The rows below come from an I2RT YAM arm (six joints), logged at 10 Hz.
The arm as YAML. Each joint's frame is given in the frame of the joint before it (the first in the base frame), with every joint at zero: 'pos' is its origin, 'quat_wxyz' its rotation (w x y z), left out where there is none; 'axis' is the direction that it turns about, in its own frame. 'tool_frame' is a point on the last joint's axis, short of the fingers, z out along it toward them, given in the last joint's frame.
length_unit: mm
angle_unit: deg
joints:
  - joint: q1
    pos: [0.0, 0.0, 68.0]
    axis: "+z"
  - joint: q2
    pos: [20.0, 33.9, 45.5]
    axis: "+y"
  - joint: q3
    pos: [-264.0, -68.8, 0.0]
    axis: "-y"
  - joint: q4
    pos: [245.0, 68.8, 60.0]
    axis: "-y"
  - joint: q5
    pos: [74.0, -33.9, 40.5]
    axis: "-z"
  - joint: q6
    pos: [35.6, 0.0, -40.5]
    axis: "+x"
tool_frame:
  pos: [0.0, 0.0, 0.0]
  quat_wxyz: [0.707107, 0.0, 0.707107, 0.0]
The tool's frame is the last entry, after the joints.
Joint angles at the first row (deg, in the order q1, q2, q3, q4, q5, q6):
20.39, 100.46, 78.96, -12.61, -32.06, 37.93
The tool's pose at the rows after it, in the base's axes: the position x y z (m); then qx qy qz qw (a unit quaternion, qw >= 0):
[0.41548 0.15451 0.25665 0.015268 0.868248 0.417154 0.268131]
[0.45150 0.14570 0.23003 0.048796 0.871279 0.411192 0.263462]
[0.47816 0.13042 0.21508 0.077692 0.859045 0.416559 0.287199]
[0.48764 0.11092 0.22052 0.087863 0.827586 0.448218 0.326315]
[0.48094 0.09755 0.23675 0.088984 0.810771 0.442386 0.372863]
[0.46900 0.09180 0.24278 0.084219 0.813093 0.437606 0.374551]
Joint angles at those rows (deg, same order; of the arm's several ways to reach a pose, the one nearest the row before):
17.94, 110.16, 86.79, -13.57, -32.28, 36.39
15.60, 118.31, 92.74, -12.55, -32.08, 37.94
13.09, 123.25, 95.89, -7.69, -31.82, 40.28
10.53, 123.20, 94.33, 1.17, -34.05, 43.62
9.25, 119.72, 90.94, 5.79, -32.19, 43.40
8.78, 116.65, 87.92, 5.24, -32.46, 42.22

